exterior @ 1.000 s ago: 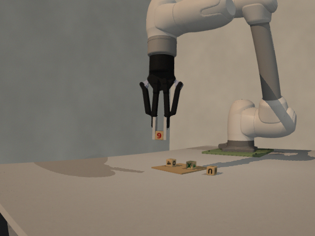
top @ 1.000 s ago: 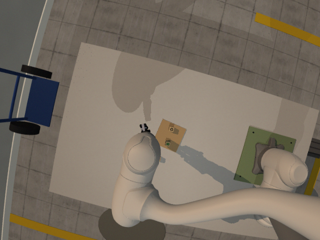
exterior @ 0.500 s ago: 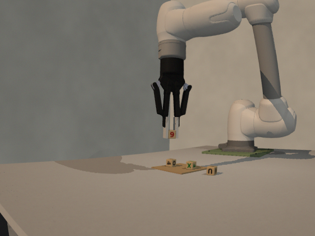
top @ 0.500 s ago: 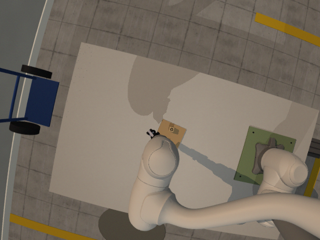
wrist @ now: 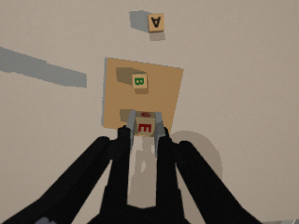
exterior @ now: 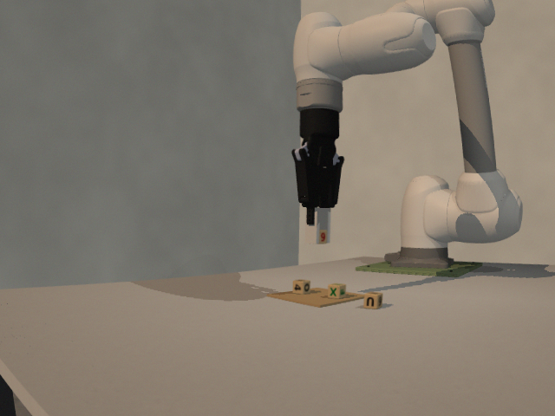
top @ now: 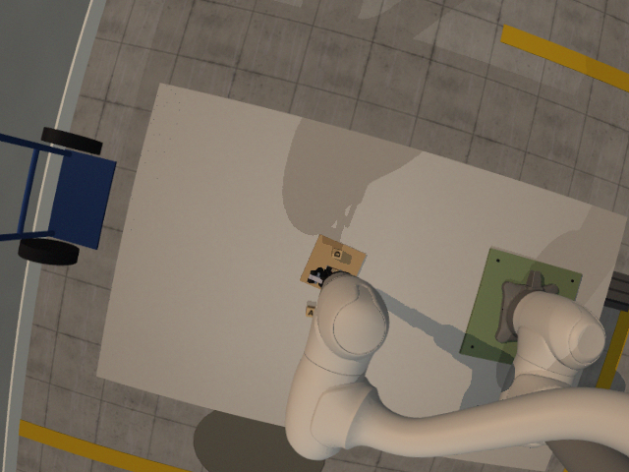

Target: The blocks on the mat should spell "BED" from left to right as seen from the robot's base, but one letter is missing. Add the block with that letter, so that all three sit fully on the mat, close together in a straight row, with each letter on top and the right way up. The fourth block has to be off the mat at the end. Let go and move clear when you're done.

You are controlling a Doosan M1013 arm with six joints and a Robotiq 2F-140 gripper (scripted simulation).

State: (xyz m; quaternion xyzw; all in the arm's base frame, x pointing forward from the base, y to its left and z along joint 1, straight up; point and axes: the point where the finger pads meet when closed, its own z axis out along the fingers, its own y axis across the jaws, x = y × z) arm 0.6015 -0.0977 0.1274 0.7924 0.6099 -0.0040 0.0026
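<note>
My gripper is now 140 mm above the tan mat and 10 mm past it. Also, from my hand: B block 120 mm below, 40 mm to the left; D block 120 mm below, 40 mm to the right, 20 mm behind; E block 20 mm below.
</note>
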